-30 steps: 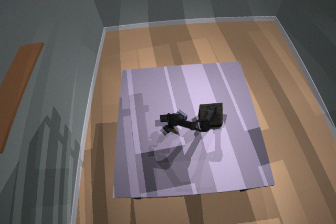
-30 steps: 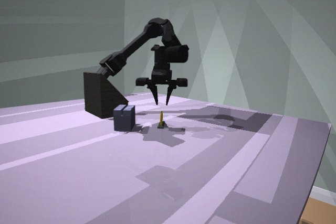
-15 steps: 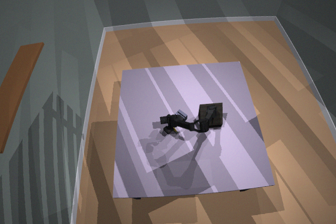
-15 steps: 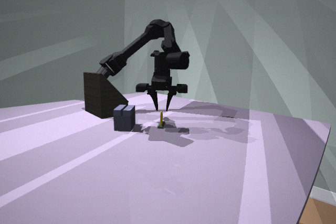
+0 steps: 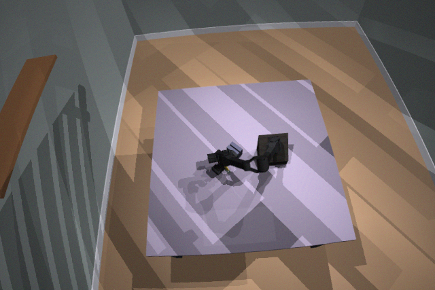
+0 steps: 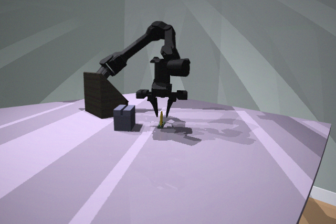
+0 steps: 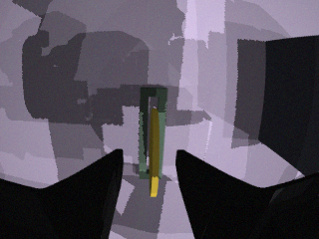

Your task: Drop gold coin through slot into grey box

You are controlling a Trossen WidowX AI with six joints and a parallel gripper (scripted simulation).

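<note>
My gripper tip is now 1 cm above the gold coin.
</note>
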